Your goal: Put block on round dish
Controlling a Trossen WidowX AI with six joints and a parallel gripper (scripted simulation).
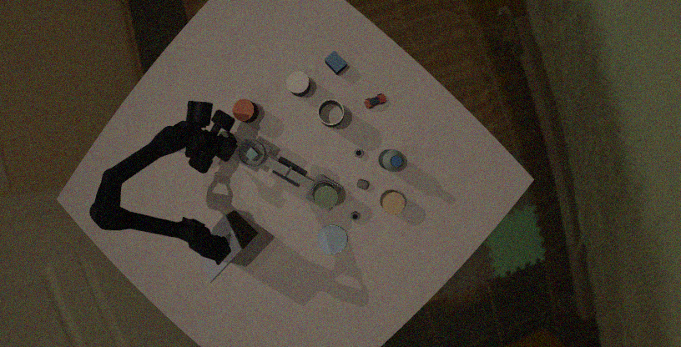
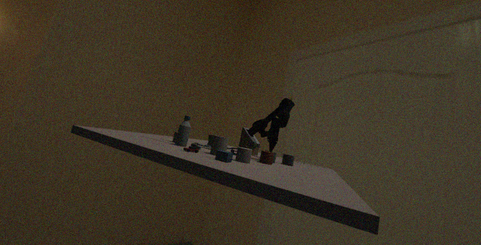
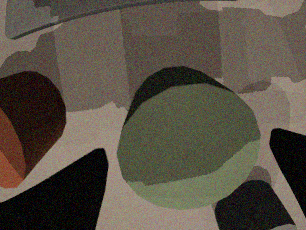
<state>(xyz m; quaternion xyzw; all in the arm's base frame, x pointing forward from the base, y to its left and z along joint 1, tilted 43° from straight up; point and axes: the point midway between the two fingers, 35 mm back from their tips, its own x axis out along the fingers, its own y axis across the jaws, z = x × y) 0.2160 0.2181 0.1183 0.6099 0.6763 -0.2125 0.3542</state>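
Right now my gripper tip is 10 cm to the left of the teal block, 5 cm short of it and 3 cm below it. The rest, counted from my gripper tip: orange cylinder 14 cm ahead, 2 cm below, 1 cm to the left; then dark cylinder 12 cm to the left, 9 cm behind, 2 cm below; then balance beam 22 cm to the right, 8 cm ahead, 2 cm below.
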